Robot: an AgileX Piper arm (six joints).
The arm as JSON. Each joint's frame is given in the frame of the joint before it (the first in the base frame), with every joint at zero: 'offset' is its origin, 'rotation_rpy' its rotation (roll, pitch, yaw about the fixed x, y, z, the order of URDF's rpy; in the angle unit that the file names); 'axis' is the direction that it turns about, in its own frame. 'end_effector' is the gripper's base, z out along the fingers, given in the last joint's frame.
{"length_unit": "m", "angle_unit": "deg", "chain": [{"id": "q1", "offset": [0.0, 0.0, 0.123], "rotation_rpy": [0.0, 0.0, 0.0], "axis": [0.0, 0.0, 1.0]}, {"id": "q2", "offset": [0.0, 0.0, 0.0], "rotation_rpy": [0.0, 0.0, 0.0], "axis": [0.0, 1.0, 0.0]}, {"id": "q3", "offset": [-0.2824, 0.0, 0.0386], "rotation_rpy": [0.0, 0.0, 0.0], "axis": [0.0, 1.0, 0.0]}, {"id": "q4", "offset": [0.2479, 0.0, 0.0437], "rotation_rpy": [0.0, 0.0, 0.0], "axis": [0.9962, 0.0, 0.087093]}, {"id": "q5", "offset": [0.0, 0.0, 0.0], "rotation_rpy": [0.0, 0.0, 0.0], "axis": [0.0, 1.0, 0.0]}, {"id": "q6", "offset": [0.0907, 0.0, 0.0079], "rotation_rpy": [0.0, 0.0, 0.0], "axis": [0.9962, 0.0, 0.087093]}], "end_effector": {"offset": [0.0, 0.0, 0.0], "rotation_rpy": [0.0, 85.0, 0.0]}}
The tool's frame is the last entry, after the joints.
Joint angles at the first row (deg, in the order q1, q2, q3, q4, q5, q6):
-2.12 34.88 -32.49 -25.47 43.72 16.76
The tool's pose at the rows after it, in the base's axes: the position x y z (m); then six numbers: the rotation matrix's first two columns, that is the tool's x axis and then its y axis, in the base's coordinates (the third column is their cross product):
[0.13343 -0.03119 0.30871 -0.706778 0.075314 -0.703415 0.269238 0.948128 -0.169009]
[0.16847 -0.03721 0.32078 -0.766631 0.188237 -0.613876 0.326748 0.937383 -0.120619]
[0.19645 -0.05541 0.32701 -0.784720 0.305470 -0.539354 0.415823 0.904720 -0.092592]
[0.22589 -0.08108 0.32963 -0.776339 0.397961 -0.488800 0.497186 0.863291 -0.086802]
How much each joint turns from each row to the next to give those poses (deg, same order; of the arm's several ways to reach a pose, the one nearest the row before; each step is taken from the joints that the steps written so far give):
-0.26 9.07 -7.12 3.51 5.10 0.85
-2.71 10.56 -8.65 4.40 4.79 0.10
-5.31 8.40 -7.21 3.17 3.65 -0.46
-5.09 8.42 -7.18 1.23 2.01 -0.08

